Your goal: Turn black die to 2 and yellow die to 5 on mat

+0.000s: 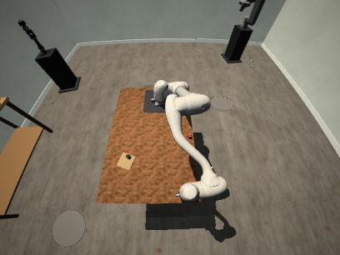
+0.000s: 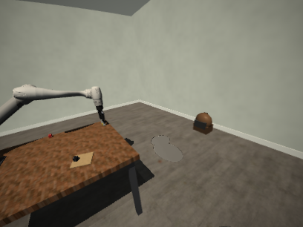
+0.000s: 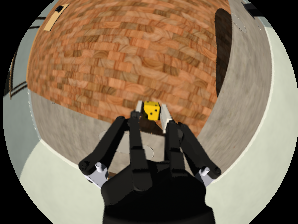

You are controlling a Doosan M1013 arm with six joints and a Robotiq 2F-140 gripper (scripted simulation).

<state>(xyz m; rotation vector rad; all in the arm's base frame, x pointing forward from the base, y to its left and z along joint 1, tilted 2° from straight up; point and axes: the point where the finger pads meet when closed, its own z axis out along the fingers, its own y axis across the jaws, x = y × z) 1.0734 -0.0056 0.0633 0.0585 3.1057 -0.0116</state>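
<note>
Now: hand 20 mm above the yellow die. Round my hand: black die 430 mm to the right, 420 mm behind, 20 mm below; tan mat 460 mm to the right, 390 mm behind, 30 mm below; red die 520 mm behind, 210 mm to the left, 20 mm below.
</note>
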